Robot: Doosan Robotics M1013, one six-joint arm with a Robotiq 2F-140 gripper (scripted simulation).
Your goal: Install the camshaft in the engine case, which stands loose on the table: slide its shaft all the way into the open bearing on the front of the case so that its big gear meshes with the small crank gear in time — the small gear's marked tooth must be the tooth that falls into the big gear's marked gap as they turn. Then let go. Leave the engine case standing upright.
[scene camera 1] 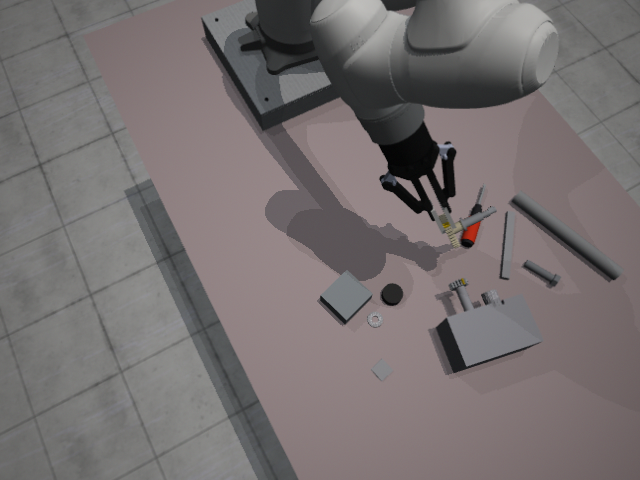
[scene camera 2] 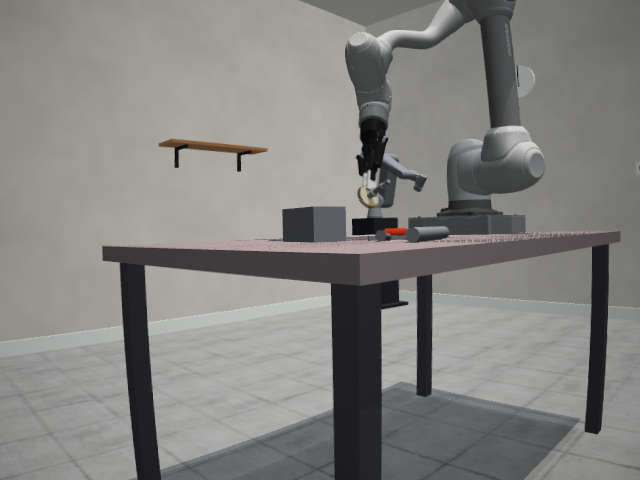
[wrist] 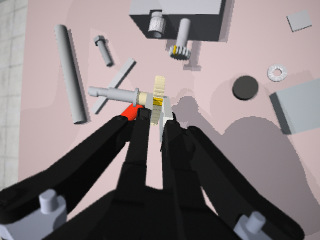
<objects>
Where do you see a grey engine case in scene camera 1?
499, 327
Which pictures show my gripper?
Scene camera 1, scene camera 2 and the wrist view: all of them.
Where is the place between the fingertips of my gripper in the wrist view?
At 156, 105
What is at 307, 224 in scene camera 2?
A grey engine case.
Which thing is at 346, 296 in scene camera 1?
A grey block.
</objects>
